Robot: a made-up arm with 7 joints. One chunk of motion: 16 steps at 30 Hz.
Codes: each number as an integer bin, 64 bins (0 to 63) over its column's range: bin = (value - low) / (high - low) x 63, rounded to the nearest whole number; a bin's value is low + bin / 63 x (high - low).
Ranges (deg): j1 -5..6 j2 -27..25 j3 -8..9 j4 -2..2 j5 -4..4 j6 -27..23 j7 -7..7
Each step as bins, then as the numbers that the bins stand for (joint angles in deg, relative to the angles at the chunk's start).
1 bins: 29 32 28 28 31 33 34
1 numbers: 0.06 -0.59 -0.44 -0.22 -0.06 -0.81 0.56
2 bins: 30 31 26 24 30 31 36
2 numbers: 0.24 -1.41 -0.98 -0.48 -0.19 -2.40 1.00
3 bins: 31 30 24 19 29 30 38
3 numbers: 0.41 -2.24 -1.52 -0.79 -0.32 -3.19 1.44
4 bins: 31 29 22 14 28 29 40
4 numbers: 0.41 -3.06 -2.06 -1.11 -0.44 -3.98 1.89
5 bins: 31 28 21 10 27 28 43
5 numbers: 0.41 -3.89 -2.33 -1.37 -0.57 -4.78 2.56
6 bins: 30 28 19 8 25 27 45
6 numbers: 0.24 -3.89 -2.87 -1.49 -0.83 -5.57 3.00
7 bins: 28 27 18 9 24 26 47
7 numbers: -0.11 -4.71 -3.14 -1.43 -0.95 -6.37 3.44
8 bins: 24 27 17 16 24 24 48
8 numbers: -0.81 -4.71 -3.41 -0.98 -0.95 -7.95 3.67
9 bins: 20 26 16 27 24 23 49
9 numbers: -1.51 -5.54 -3.68 -0.29 -0.95 -8.75 3.89
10 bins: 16 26 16 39 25 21 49
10 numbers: -2.21 -5.54 -3.68 0.48 -0.83 -10.33 3.89
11 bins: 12 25 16 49 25 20 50
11 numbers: -2.90 -6.37 -3.68 1.11 -0.83 -11.13 4.11
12 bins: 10 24 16 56 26 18 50
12 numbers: -3.25 -7.19 -3.68 1.56 -0.70 -12.71 4.11
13 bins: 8 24 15 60 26 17 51
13 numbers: -3.60 -7.19 -3.95 1.81 -0.70 -13.51 4.33
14 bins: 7 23 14 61 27 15 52
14 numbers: -3.78 -8.02 -4.22 1.87 -0.57 -15.10 4.56
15 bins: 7 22 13 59 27 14 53
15 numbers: -3.78 -8.84 -4.49 1.75 -0.57 -15.89 4.78
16 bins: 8 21 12 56 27 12 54
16 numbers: -3.60 -9.67 -4.76 1.56 -0.57 -17.48 5.00
